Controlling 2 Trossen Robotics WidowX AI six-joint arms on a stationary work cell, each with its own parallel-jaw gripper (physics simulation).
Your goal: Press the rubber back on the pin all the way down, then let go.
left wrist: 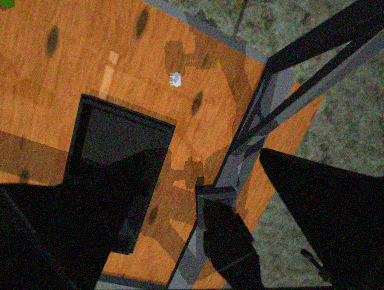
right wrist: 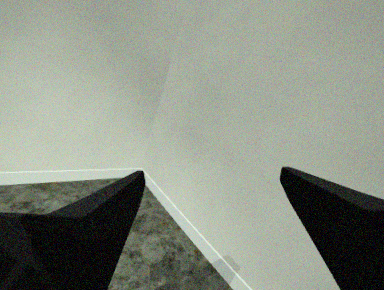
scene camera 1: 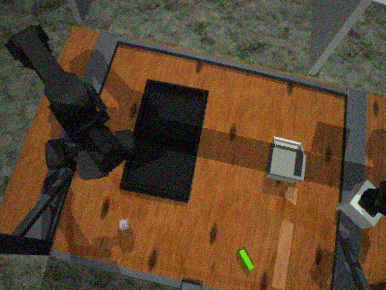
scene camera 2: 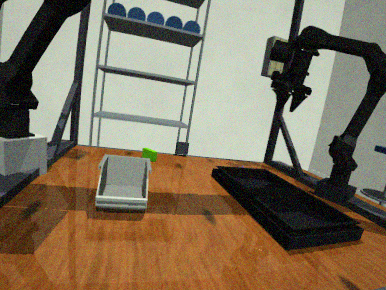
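Where they show: left gripper, fingertip midpoint: [left wrist: 202, 155] [scene camera 2: 284, 111]; right gripper, fingertip midpoint: [right wrist: 212, 175]; left arm's base at its link origin: [left wrist: 217, 210] [scene camera 2: 337, 184]; right arm's base at its link origin: [scene camera 1: 370, 202] [scene camera 2: 14, 134].
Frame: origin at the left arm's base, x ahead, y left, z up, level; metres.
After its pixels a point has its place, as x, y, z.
The pin [scene camera 1: 124, 224] {0.085, -0.328, -0.041} [left wrist: 175, 79] {0.083, -0.325, -0.035} is a tiny white piece with a purple middle on the wooden table. It lies below the black tray in scene camera 1. How the rubber back sits on it is too small to tell. My left gripper [scene camera 1: 111, 155] [scene camera 2: 287, 102] [left wrist: 202, 155] {0.066, -0.211, 0.200} is open and empty, high above the table and apart from the pin, beside the tray's left side in scene camera 1. My right gripper [right wrist: 212, 175] {1.117, -0.497, 0.366} is open and empty, with wall and floor beyond its fingers.
The black two-part tray [scene camera 1: 156, 193] {0.195, -0.255, -0.046} [scene camera 2: 325, 237] {0.347, 0.078, -0.030} [left wrist: 127, 111] {0.202, -0.260, -0.045} lies on the table. A grey-white bin [scene camera 1: 285, 177] {0.577, -0.302, 0.021} [scene camera 2: 122, 202] {0.634, -0.183, -0.023} stands apart from it. A green block [scene camera 1: 246, 259] {0.407, -0.503, -0.013} [scene camera 2: 149, 154] {0.412, -0.494, -0.027} [left wrist: 6, 3] {0.398, -0.475, -0.039} lies on the table. Dark frame bars edge the table.
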